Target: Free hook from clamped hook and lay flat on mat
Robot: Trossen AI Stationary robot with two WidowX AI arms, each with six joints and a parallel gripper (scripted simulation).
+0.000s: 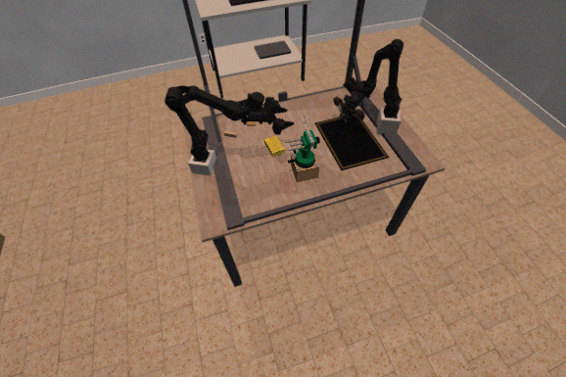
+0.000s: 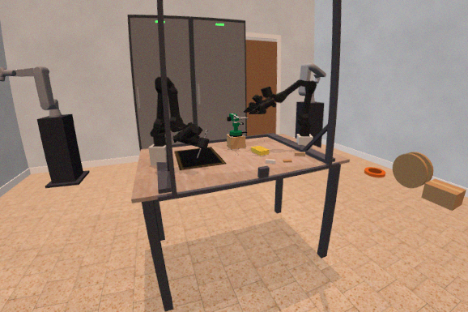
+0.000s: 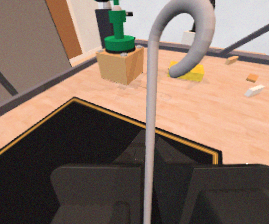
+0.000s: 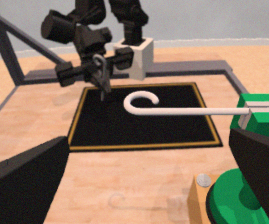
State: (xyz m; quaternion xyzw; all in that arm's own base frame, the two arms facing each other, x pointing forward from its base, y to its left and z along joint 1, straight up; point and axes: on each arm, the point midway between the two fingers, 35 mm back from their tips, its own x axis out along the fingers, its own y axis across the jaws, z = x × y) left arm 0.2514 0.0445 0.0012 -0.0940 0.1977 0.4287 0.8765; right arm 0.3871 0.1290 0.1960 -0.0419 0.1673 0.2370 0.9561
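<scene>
The black mat is 110 mm below my left hand, 80 mm ahead of it and 20 mm to the left of it. From my left hand the other things lie so: white piece (360 mm to the right, 170 mm behind, 100 mm below); wooden block (280 mm to the right, 220 mm ahead, 70 mm below).
</scene>
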